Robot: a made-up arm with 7 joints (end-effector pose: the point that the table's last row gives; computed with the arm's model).
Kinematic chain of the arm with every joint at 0, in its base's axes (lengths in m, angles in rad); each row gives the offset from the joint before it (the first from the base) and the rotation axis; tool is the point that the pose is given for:
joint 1: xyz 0 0 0.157 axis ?
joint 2: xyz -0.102 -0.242 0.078 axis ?
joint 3: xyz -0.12 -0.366 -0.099 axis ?
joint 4: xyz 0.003 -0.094 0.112 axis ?
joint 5: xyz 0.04 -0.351 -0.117 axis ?
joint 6: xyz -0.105 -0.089 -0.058 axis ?
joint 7: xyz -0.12 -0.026 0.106 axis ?
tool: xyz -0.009 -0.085 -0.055
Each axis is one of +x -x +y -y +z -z.
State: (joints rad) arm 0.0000 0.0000 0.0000 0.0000 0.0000 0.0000 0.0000
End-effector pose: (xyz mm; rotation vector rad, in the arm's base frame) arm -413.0 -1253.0 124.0 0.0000 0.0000 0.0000
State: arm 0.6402 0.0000 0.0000 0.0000 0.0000 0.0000 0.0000
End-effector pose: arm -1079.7 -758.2 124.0 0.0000 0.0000 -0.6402
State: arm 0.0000 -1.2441 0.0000 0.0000 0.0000 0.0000 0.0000
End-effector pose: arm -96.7 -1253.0 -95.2 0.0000 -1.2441 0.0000
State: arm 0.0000 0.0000 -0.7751 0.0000 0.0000 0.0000 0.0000
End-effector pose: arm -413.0 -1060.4 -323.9 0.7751 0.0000 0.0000
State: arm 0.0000 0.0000 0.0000 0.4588 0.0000 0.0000 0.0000
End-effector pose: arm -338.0 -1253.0 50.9 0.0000 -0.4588 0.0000
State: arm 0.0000 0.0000 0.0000 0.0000 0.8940 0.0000 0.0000
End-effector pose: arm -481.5 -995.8 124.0 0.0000 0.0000 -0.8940
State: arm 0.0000 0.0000 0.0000 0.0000 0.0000 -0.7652 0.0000
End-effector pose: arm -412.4 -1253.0 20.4 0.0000 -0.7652 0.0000
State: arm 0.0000 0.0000 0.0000 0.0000 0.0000 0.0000 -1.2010
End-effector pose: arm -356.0 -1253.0 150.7 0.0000 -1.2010 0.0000
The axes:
joint 1: -z
joint 2: +y
joint 3: -x
joint 4: -y
joint 5: -z
joint 6: +y
joint 7: +y

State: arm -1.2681 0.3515 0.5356 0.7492 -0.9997 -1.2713 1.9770
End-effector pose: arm 1292.6 -299.5 425.5 -1.3110 -0.2887 2.0636
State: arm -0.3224 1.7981 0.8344 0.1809 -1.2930 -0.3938 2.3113
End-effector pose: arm 723.5 -926.5 72.9 1.2363 -1.3639 -1.2046
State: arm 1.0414 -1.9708 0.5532 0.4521 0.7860 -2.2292 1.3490
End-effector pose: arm -1048.2 -613.9 176.5 1.1698 2.1313 0.5623
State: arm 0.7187 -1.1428 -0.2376 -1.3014 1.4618 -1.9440 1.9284
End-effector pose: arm -867.5 -492.6 -245.2 0.0064 0.1974 -1.9501
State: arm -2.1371 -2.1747 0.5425 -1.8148 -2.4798 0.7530 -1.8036
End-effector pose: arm 780.3 528.9 56.9 -1.2211 -0.1598 -1.7230
